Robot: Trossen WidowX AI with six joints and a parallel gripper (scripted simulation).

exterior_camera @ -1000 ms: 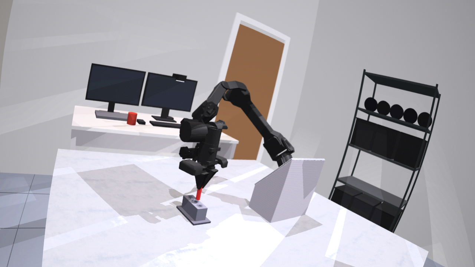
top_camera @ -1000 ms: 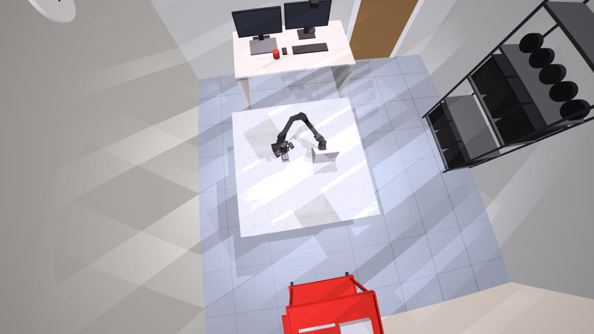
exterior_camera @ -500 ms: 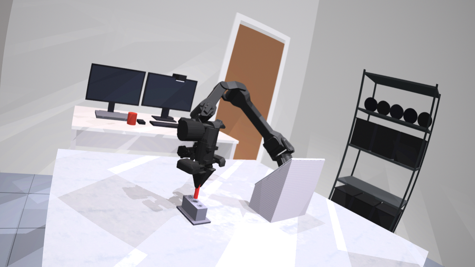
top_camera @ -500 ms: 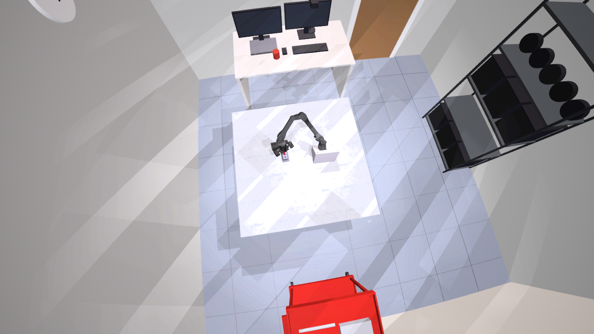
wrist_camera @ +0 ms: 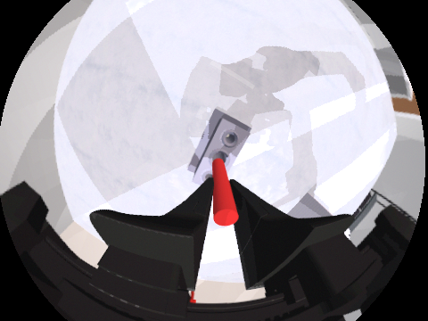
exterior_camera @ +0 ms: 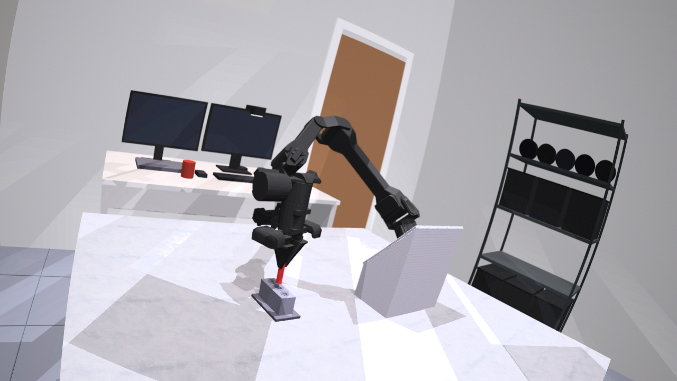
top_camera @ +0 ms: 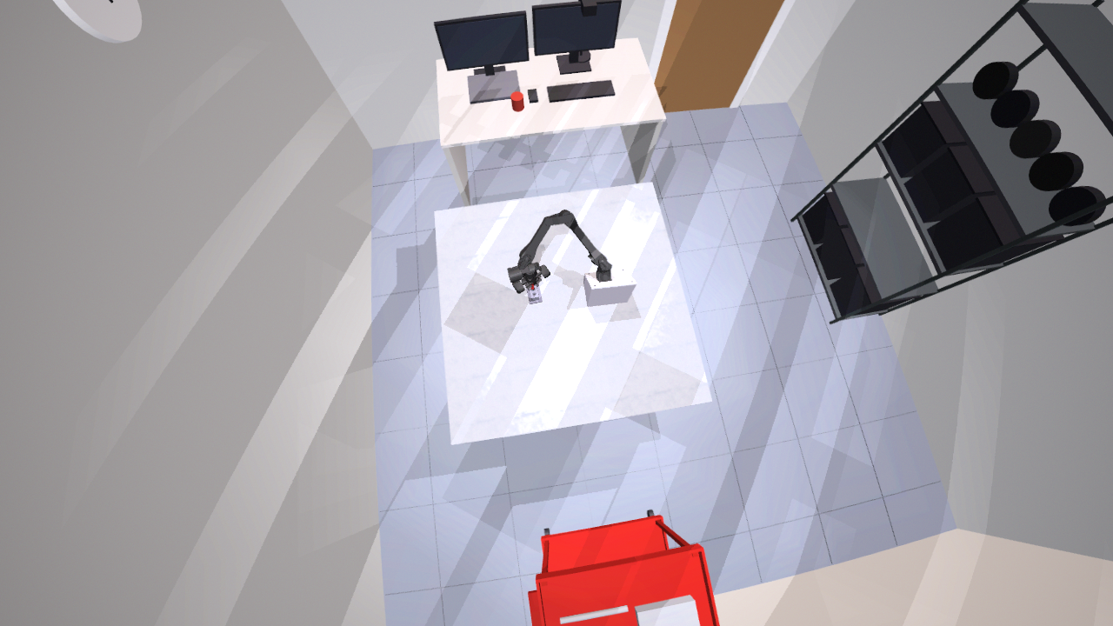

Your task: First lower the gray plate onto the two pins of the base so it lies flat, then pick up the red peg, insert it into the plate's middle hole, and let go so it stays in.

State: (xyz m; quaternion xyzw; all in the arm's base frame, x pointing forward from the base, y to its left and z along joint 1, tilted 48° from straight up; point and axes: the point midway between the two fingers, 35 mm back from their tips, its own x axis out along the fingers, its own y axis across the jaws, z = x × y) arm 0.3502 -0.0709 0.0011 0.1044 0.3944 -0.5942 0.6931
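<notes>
Now: the gray plate 70 mm below my gripper tip. From my gripper tip the other things lie so: red peg: right at my gripper tip.
</notes>
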